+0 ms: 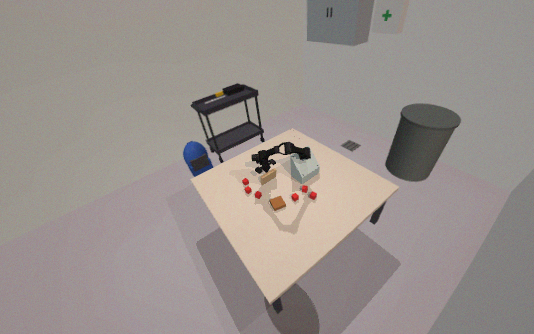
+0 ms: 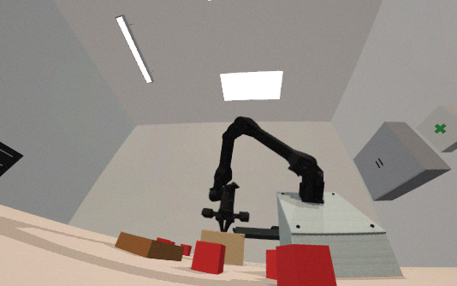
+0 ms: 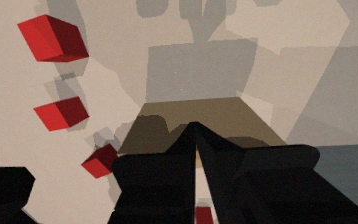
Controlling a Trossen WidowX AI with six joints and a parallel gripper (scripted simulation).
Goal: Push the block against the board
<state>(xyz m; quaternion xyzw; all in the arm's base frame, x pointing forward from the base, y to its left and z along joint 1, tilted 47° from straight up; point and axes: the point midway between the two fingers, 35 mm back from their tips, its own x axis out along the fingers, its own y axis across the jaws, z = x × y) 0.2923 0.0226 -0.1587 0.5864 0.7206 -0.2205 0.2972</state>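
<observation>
The board lies 3 cm below my gripper tip, 2 cm to the left of it and 1 cm behind it. The rest, counted from my gripper tip: square block (29 cm to the left, 7 cm below, 6 cm ahead).
</observation>
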